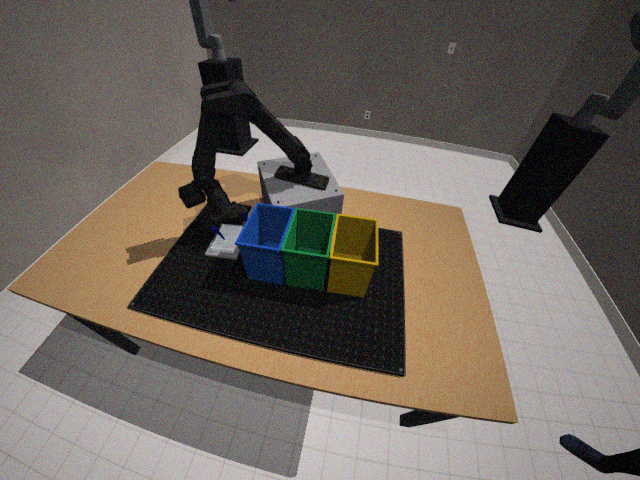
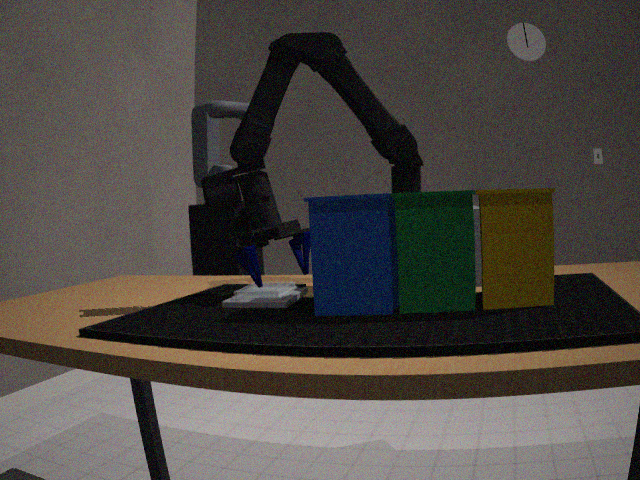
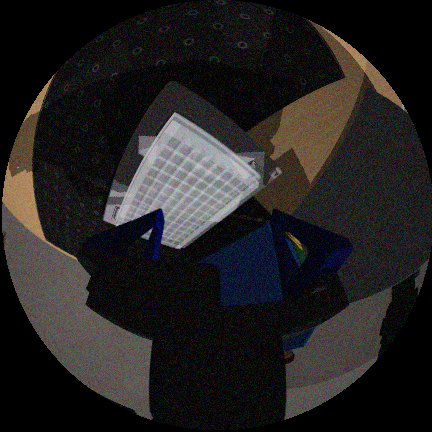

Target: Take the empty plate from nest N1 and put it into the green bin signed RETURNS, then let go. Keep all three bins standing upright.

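A pale, clear plate with a grid of wells [image 1: 230, 238] [image 2: 273, 290] [image 3: 190, 185] lies flat on a low nest [image 2: 258, 303] [image 3: 172, 97], left of the bins. The nest's label is not readable. My gripper [image 1: 233, 225] [image 2: 283, 279] [image 3: 216, 214] is open, tilted, with its blue fingers low over the plate's area; one fingertip is close above the plate and the other is beside the blue bin. Nothing is held. The green bin [image 1: 307, 268] [image 2: 435, 253] stands upright between the other two; its sign does not show.
The blue bin [image 1: 265, 263] [image 2: 351, 253] [image 3: 250, 270] stands upright close to the plate and the right finger. The yellow bin [image 1: 351, 279] [image 2: 516, 248] stands upright at the right. All are on a black mat [image 1: 310, 330] [image 2: 206, 330]. A grey box [image 1: 325, 196] carries the arm's base behind.
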